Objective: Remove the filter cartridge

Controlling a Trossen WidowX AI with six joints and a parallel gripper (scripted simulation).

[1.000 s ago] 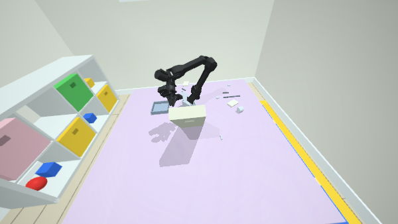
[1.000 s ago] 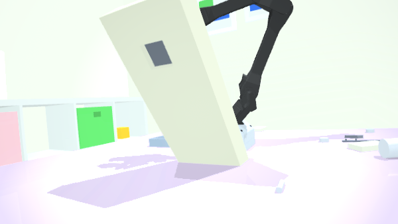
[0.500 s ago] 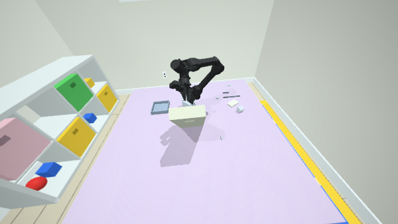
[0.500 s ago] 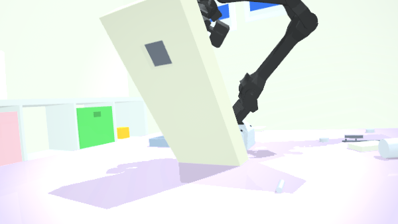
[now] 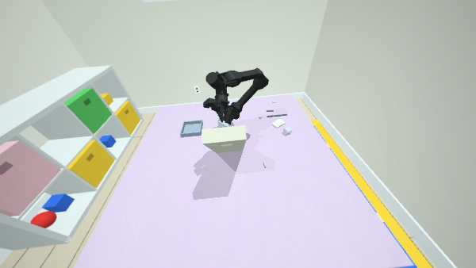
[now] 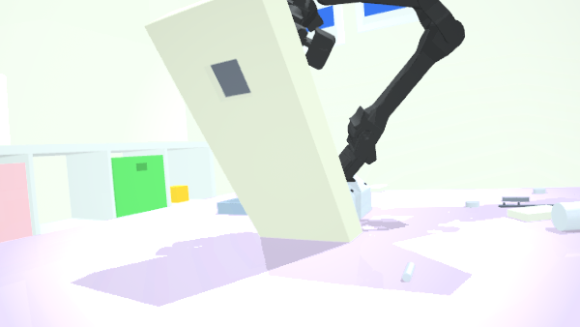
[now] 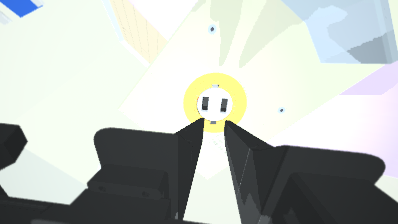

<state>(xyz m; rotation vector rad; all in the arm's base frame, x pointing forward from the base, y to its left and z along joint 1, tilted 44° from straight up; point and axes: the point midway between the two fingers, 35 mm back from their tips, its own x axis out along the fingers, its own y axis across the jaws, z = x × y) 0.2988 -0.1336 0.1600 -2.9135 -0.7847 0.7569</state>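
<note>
Right now my gripper tip is 50 mm short of the round pale cartridge and 40 mm above it. Round my gripper tip: small peg (30 mm ahead, 210 mm to the left, 310 mm below); then blue-grey tray (350 mm behind, 300 mm to the right, 310 mm below).
</note>
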